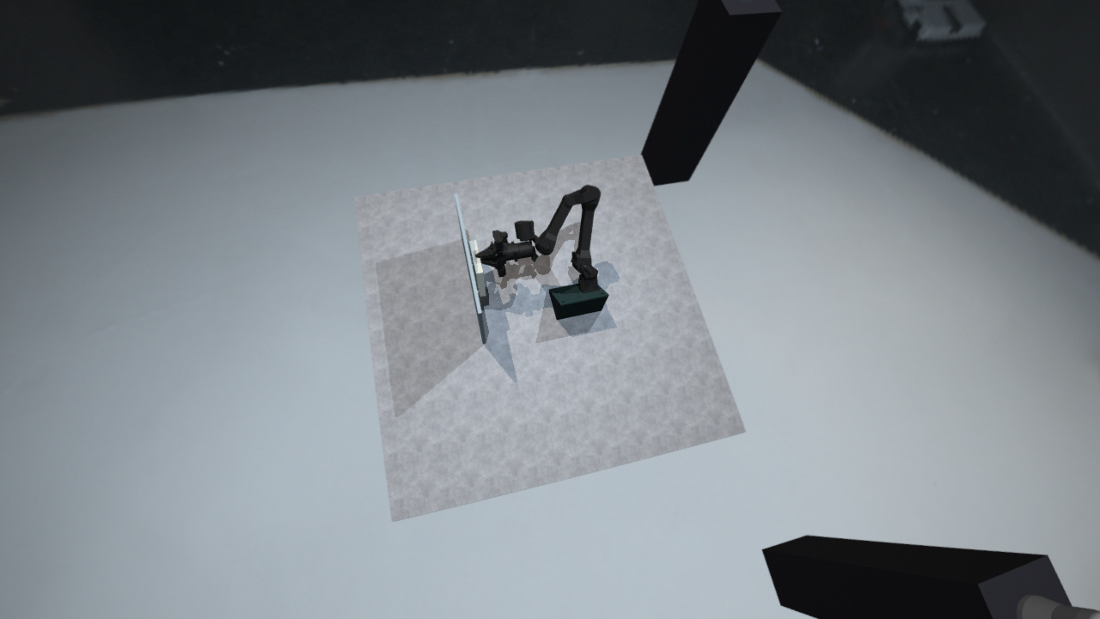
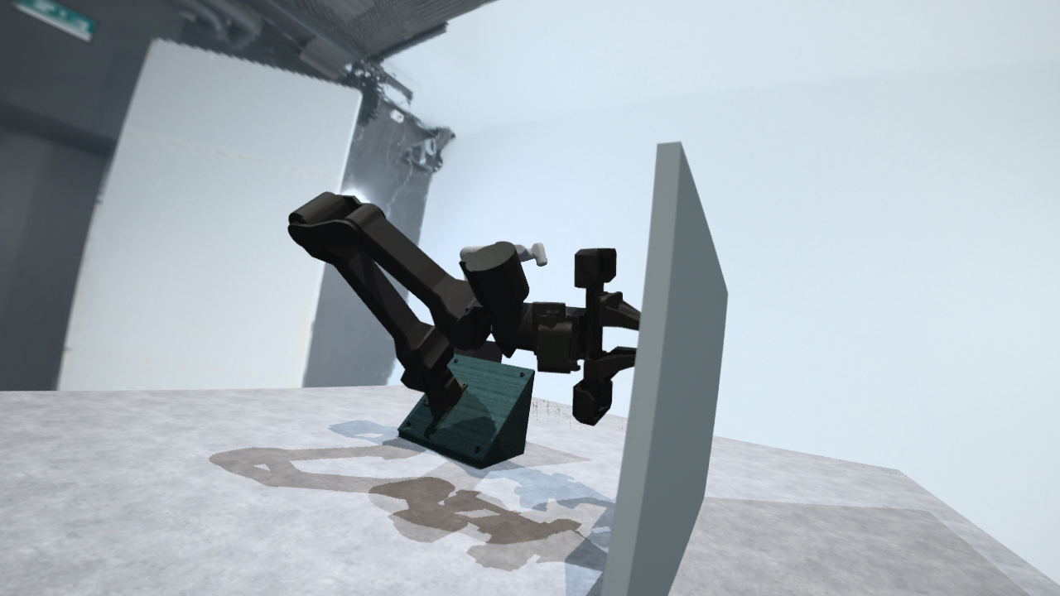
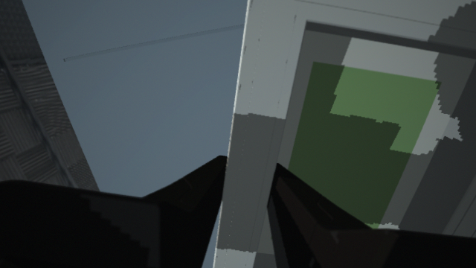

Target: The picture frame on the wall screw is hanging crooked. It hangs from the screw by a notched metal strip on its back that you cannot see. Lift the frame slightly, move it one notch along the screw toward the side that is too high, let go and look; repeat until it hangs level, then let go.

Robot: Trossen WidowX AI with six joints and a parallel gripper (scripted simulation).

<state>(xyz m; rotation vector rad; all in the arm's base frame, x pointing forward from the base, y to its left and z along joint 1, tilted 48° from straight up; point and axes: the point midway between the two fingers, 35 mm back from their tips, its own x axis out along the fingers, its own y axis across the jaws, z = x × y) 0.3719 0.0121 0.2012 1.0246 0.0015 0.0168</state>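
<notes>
The picture frame lies 1 cm ahead of my gripper tip, 1 cm to the left of it and 5 cm below it. The rest, counted from my gripper tip: grey-blue wall panel (2 cm ahead, 1 cm to the left, 6 cm below).
</notes>
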